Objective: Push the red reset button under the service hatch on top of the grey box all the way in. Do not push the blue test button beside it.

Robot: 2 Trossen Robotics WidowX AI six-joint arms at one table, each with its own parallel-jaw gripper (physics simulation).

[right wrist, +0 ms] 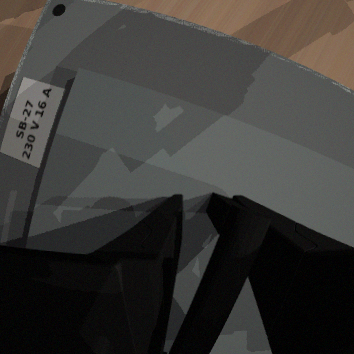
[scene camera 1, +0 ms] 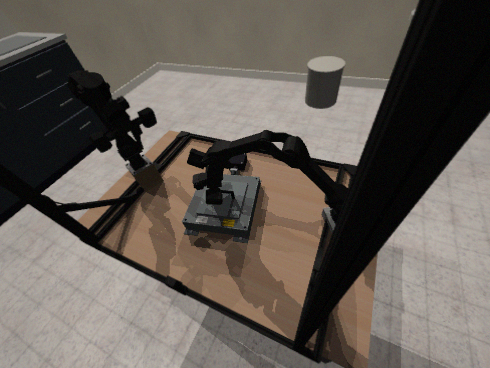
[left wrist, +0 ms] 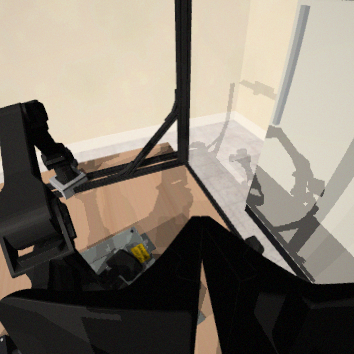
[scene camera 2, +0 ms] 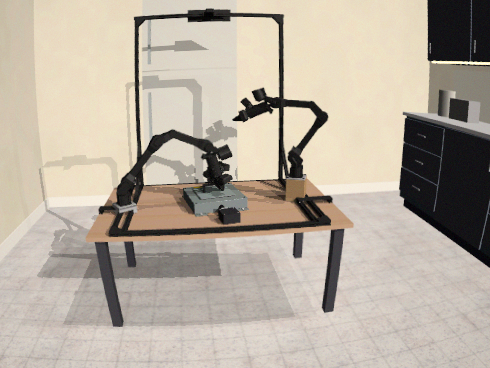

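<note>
The grey box (scene camera 1: 251,204) (scene camera 2: 214,209) (left wrist: 102,250) (right wrist: 298,105) sits in the middle of the table. Its flat service hatch (scene camera 1: 227,209) (right wrist: 140,116) lies on top. The red and blue buttons are hidden. My right gripper (scene camera 1: 214,198) (scene camera 2: 210,188) (right wrist: 206,203) reaches down onto the hatch, its fingers closed narrowly around the dark hatch handle (scene camera 1: 230,191). My left gripper (scene camera 2: 235,118) (left wrist: 199,223) is shut and empty, held high above the table, well away from the box.
A small black block (scene camera 2: 230,215) lies by the box. A wooden block (scene camera 2: 295,188) (scene camera 1: 148,177) carries the left arm's base. A black frame post (scene camera 1: 371,182) crosses the right of scene camera 1. A grey cylinder (scene camera 1: 324,82) and a dark cabinet (scene camera 2: 416,161) stand on the floor.
</note>
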